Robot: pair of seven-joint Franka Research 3 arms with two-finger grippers.
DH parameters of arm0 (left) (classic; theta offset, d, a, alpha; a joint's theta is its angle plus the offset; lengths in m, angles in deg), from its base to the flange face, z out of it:
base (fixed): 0 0 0 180
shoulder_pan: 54.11 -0.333 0 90
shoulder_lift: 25.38 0 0 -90
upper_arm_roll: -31.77 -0.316 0.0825 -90
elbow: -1.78 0 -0.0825 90
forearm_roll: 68.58 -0.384 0 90
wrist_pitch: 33.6 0 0.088 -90
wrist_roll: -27.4 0.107 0 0
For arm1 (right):
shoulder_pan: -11.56 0.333 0 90
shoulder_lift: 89.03 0 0 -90
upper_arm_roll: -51.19 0.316 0.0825 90
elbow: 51.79 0 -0.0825 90
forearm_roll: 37.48 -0.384 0 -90
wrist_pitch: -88.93 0 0.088 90
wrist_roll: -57.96 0.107 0 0
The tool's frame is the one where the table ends.
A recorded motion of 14 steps. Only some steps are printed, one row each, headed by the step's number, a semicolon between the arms.
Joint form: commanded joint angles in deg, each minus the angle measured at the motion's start. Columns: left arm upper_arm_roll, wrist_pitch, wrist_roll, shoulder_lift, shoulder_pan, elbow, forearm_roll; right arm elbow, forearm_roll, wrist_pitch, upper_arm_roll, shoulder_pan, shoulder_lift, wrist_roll.
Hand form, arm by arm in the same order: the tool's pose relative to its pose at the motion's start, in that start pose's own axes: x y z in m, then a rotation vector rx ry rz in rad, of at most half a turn. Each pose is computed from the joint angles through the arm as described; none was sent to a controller.
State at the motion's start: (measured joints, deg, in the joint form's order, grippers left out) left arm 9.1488 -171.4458 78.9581 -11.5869 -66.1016 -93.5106 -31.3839; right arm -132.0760 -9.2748 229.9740 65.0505 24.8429 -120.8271 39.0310
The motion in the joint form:
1: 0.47 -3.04 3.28 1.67 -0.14 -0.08 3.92; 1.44 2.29 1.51 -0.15 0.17 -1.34 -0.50
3: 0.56 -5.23 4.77 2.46 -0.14 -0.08 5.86; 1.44 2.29 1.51 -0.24 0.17 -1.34 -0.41
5: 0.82 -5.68 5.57 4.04 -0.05 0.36 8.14; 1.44 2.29 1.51 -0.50 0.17 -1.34 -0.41
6: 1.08 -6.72 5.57 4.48 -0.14 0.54 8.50; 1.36 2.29 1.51 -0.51 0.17 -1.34 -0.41
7: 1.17 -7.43 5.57 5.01 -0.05 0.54 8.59; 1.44 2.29 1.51 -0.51 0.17 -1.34 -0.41
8: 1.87 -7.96 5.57 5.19 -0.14 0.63 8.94; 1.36 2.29 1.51 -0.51 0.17 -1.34 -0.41
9: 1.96 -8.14 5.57 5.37 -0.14 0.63 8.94; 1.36 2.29 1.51 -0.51 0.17 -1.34 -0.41
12: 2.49 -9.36 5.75 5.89 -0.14 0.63 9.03; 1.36 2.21 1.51 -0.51 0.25 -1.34 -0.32
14: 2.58 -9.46 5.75 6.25 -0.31 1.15 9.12; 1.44 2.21 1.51 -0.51 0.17 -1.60 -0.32
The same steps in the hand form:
1: -0.0035 -0.0026 0.0150 0.0064 0.0379 0.0044; 0.0043 0.0021 0.0046 -0.0314 0.0184 -0.0360
3: -0.0048 -0.0056 0.0203 0.0229 0.0632 0.0029; 0.0037 0.0028 0.0049 -0.0323 0.0173 -0.0338
5: -0.0077 -0.0041 0.0353 0.0100 0.0672 -0.0108; 0.0021 0.0046 0.0057 -0.0350 0.0141 -0.0321
6: -0.0072 -0.0045 0.0381 0.0203 0.0754 -0.0147; 0.0017 0.0043 0.0062 -0.0342 0.0130 -0.0324
7: -0.0085 -0.0042 0.0433 0.0267 0.0738 -0.0153; 0.0020 0.0047 0.0057 -0.0351 0.0139 -0.0320
8: -0.0065 0.0003 0.0466 0.0229 0.0807 -0.0152; 0.0017 0.0043 0.0062 -0.0342 0.0130 -0.0324
9: -0.0069 0.0007 0.0486 0.0239 0.0793 -0.0149; 0.0017 0.0043 0.0062 -0.0342 0.0130 -0.0324
12: -0.0069 0.0034 0.0544 0.0323 0.0830 -0.0100; 0.0024 0.0035 0.0060 -0.0329 0.0139 -0.0309
14: -0.0053 0.0021 0.0550 0.0355 0.0865 -0.0099; 0.0012 0.0035 0.0088 -0.0309 0.0113 -0.0298

